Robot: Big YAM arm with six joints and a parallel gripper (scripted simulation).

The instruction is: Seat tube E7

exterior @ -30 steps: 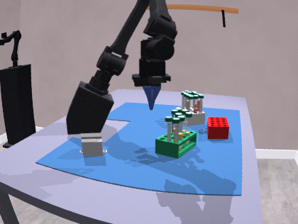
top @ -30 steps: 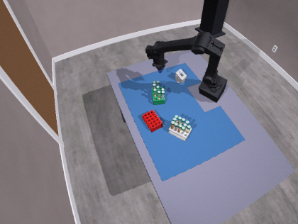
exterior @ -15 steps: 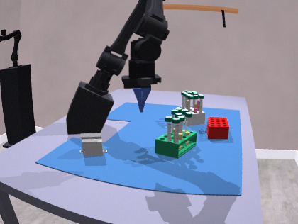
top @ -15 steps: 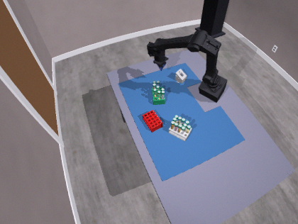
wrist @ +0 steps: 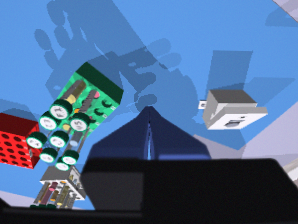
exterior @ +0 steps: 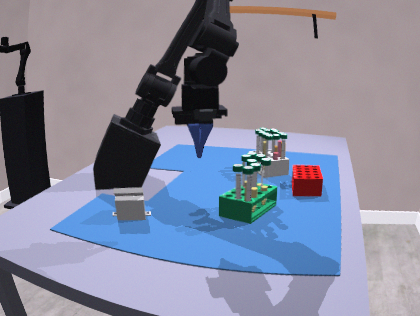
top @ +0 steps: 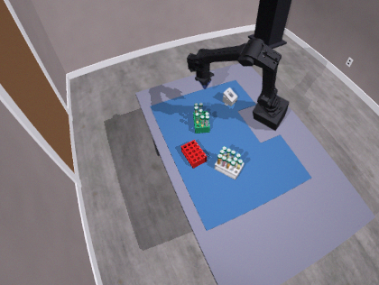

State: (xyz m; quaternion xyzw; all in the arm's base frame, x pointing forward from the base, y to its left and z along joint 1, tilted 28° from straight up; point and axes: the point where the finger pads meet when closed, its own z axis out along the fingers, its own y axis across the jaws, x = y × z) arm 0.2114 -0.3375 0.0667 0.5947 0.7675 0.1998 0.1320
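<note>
The grey done button box is 19 cm behind my hand, 5 cm to the left of it and 14 cm below it. Also, from my hand: green rack ra (10 cm ahead, 11 cm to the left, 14 cm below); red rack QR (25 cm ahead, 28 cm to the left, 14 cm below); white rack RB (14 cm ahead, 44 cm to the left, 14 cm below).
</note>
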